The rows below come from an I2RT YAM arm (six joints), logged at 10 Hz.
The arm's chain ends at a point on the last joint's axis. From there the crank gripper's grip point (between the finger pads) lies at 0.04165 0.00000 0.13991 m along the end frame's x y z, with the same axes.
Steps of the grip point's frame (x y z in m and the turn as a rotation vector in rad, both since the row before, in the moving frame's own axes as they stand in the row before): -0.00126 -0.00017 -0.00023 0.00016 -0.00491 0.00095; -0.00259 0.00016 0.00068 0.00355 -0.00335 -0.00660; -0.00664 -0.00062 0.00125 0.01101 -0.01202 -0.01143; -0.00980 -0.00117 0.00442 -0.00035 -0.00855 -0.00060; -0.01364 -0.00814 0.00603 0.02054 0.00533 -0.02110; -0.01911 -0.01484 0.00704 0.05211 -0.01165 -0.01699; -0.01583 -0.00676 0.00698 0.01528 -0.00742 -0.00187; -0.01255 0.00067 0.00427 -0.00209 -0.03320 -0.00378; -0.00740 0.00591 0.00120 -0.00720 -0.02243 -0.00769
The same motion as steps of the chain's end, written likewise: -0.00057 -0.00019 -0.00043 0.00016 -0.00491 0.00095; -0.00212 0.00093 0.00054 0.00355 -0.00335 -0.00660; -0.00494 0.00139 0.00077 0.01101 -0.01202 -0.01143; -0.00860 -0.00119 0.00407 -0.00035 -0.00855 -0.00060; -0.01435 -0.00438 0.00629 0.02054 0.00533 -0.02110; -0.01741 -0.00685 0.00677 0.05211 -0.01165 -0.01699; -0.01479 -0.00454 0.00669 0.01528 -0.00742 -0.00187; -0.00788 0.00052 0.00296 -0.00209 -0.03320 -0.00378; -0.00425 0.00521 0.00030 -0.00720 -0.02243 -0.00769
